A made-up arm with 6 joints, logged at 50 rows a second.
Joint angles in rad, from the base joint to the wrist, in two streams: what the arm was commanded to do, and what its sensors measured. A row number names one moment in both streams.
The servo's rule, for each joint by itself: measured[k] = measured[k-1] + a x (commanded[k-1-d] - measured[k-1]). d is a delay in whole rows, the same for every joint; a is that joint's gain. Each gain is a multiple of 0.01, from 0.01 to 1. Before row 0 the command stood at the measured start. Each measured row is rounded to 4 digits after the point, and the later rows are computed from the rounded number. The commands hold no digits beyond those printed.
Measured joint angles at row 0:
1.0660, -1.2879, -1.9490, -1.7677, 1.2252, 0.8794
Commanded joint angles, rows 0 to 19:
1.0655, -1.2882, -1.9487, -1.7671, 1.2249, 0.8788
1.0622, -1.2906, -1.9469, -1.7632, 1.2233, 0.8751
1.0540, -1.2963, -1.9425, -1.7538, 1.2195, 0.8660
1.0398, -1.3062, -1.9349, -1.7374, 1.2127, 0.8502
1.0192, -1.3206, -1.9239, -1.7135, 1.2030, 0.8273
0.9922, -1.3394, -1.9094, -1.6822, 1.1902, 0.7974
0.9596, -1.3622, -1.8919, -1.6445, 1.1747, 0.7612
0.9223, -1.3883, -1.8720, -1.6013, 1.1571, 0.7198
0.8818, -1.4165, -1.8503, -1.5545, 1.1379, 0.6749
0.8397, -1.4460, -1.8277, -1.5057, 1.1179, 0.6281
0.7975, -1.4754, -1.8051, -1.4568, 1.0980, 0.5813
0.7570, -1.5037, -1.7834, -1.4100, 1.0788, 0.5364
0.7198, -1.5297, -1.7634, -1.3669, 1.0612, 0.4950
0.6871, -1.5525, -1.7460, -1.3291, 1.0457, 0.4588
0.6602, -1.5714, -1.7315, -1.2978, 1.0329, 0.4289
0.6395, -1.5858, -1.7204, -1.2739, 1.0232, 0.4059
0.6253, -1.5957, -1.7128, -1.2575, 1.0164, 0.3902
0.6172, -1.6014, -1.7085, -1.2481, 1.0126, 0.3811
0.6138, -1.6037, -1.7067, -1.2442, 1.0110, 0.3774
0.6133, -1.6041, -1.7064, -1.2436, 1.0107, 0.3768
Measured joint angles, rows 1 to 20:
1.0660, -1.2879, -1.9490, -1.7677, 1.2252, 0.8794
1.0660, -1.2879, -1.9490, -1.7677, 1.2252, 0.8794
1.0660, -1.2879, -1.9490, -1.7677, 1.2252, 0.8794
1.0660, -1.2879, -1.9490, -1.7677, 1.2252, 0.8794
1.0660, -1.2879, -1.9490, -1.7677, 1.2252, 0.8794
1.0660, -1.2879, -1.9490, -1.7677, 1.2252, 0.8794
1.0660, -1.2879, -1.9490, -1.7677, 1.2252, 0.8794
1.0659, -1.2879, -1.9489, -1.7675, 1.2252, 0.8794
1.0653, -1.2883, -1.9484, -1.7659, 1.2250, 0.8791
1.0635, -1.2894, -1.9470, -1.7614, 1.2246, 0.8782
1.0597, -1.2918, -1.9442, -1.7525, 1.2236, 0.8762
1.0532, -1.2958, -1.9395, -1.7381, 1.2220, 0.8728
1.0434, -1.3019, -1.9326, -1.7174, 1.2195, 0.8675
1.0300, -1.3103, -1.9232, -1.6904, 1.2159, 0.8601
1.0128, -1.3212, -1.9114, -1.6574, 1.2112, 0.8503
0.9918, -1.3345, -1.8973, -1.6193, 1.2053, 0.8380
0.9675, -1.3501, -1.8813, -1.5773, 1.1983, 0.8233
0.9403, -1.3676, -1.8638, -1.5327, 1.1903, 0.8064
0.9110, -1.3867, -1.8453, -1.4873, 1.1814, 0.7875
0.8804, -1.4067, -1.8265, -1.4428, 1.1718, 0.7670
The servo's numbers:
d 7
a 0.16 0.14 0.23 0.37 0.08 0.07

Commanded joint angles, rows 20 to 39:
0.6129, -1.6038, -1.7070, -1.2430, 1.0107, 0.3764
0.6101, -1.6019, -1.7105, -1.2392, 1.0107, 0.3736
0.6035, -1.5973, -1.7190, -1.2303, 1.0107, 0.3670
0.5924, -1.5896, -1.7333, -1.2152, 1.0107, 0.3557
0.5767, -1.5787, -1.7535, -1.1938, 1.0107, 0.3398
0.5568, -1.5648, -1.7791, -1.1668, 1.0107, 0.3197
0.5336, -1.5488, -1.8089, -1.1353, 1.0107, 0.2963
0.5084, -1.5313, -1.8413, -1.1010, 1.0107, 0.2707
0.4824, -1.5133, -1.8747, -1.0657, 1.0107, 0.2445
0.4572, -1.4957, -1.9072, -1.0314, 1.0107, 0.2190
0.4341, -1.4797, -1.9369, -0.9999, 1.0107, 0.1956
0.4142, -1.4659, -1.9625, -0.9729, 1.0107, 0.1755
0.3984, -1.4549, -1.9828, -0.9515, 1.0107, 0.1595
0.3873, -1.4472, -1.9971, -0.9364, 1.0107, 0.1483
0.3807, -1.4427, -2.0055, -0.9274, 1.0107, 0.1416
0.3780, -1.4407, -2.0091, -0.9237, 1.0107, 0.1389
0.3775, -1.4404, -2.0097, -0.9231, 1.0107, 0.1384
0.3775, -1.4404, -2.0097, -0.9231, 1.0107, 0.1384
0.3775, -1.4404, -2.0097, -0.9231, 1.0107, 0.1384
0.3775, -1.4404, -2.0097, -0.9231, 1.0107, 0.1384
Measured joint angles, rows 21 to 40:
0.8495, -1.4271, -1.8080, -1.4007, 1.1617, 0.7454
0.8192, -1.4473, -1.7904, -1.3626, 1.1514, 0.7232
0.7904, -1.4667, -1.7743, -1.3298, 1.1411, 0.7010
0.7640, -1.4848, -1.7602, -1.3030, 1.1311, 0.6792
0.7405, -1.5011, -1.7483, -1.2827, 1.1216, 0.6583
0.7202, -1.5155, -1.7387, -1.2685, 1.1128, 0.6386
0.7031, -1.5279, -1.7313, -1.2593, 1.1046, 0.6203
0.6887, -1.5385, -1.7257, -1.2533, 1.0971, 0.6032
0.6761, -1.5474, -1.7222, -1.2481, 1.0902, 0.5871
0.6645, -1.5544, -1.7215, -1.2415, 1.0838, 0.5717
0.6530, -1.5593, -1.7242, -1.2318, 1.0780, 0.5566
0.6408, -1.5620, -1.7309, -1.2177, 1.0726, 0.5414
0.6274, -1.5624, -1.7420, -1.1989, 1.0676, 0.5259
0.6124, -1.5605, -1.7574, -1.1754, 1.0630, 0.5098
0.5958, -1.5564, -1.7767, -1.1479, 1.0588, 0.4931
0.5777, -1.5504, -1.7992, -1.1175, 1.0550, 0.4757
0.5584, -1.5427, -1.8240, -1.0856, 1.0515, 0.4577
0.5385, -1.5339, -1.8500, -1.0539, 1.0482, 0.4394
0.5186, -1.5244, -1.8759, -1.0239, 1.0452, 0.4209
0.4994, -1.5147, -1.9005, -0.9971, 1.0424, 0.4026

